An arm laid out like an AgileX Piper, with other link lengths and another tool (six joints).
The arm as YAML. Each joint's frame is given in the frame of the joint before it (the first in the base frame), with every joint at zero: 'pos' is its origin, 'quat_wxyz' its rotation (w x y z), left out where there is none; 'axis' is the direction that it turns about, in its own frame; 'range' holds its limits. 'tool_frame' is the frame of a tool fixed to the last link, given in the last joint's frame.
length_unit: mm
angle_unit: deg
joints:
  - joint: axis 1
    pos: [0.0, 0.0, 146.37]
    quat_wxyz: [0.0, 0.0, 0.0, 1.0]
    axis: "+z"
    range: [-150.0, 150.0]
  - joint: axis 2
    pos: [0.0, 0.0, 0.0]
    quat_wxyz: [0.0, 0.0, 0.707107, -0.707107]
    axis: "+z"
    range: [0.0, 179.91]
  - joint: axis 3
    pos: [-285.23, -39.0, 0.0]
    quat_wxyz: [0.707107, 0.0, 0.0, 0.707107]
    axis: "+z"
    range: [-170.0, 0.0]
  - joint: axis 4
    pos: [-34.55, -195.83, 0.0]
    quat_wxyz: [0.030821, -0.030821, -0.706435, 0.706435]
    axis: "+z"
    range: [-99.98, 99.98]
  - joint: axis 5
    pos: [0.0, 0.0, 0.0]
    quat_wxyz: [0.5, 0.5, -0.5, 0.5]
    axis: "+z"
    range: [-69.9, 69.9]
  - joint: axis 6
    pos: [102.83, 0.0, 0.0]
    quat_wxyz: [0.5, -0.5, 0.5, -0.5]
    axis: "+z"
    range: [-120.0, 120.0]
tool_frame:
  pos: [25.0, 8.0, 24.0]
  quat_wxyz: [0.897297, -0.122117, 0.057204, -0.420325]
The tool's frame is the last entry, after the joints.
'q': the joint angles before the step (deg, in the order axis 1, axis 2, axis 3, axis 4, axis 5, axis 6). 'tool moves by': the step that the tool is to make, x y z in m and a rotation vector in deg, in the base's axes. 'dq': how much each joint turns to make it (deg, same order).
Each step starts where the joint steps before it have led.
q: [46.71, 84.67, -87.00, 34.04, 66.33, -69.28]
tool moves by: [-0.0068, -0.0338, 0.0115, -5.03, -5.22, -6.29]
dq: [-0.01, -6.18, -0.02, -11.23, 3.20, 7.83]
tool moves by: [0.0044, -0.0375, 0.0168, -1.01, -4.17, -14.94]
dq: [-0.01, -6.26, 0.00, -13.05, 0.22, 14.77]
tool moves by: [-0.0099, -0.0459, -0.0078, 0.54, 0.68, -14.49]
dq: [0.02, -8.94, 7.91, -9.43, -0.13, 14.87]
